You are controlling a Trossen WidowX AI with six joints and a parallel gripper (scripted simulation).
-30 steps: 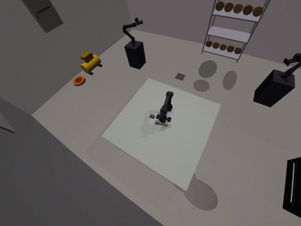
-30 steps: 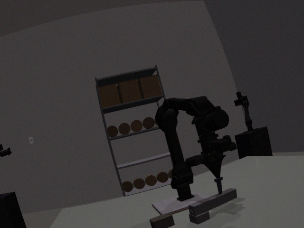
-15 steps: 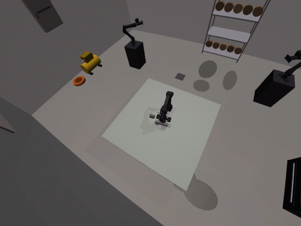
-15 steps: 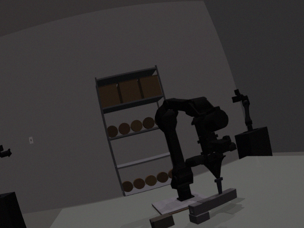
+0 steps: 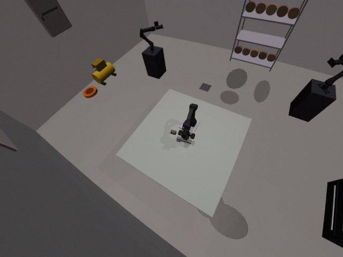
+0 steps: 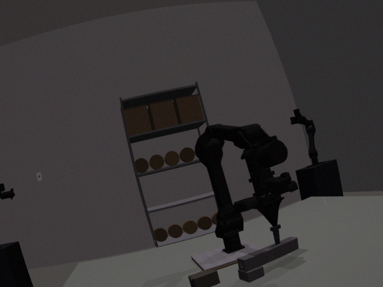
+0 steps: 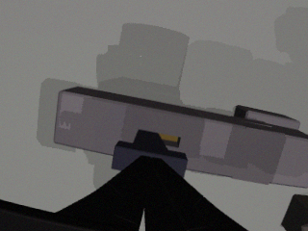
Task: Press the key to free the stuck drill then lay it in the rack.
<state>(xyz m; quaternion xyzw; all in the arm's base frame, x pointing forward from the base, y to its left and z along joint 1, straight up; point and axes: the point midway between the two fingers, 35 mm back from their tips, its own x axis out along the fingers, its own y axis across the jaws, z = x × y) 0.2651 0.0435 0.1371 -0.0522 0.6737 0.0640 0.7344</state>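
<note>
My gripper tip is 3 cm above the dark t-shaped piece. From my gripper tip the other things lie so: dark grey rack (4 cm behind, 21 cm to the right, 10 cm below); grey housing block (4 cm to the right, 8 cm below); drill (1 cm ahead, 6 cm to the right, 7 cm below).
</note>
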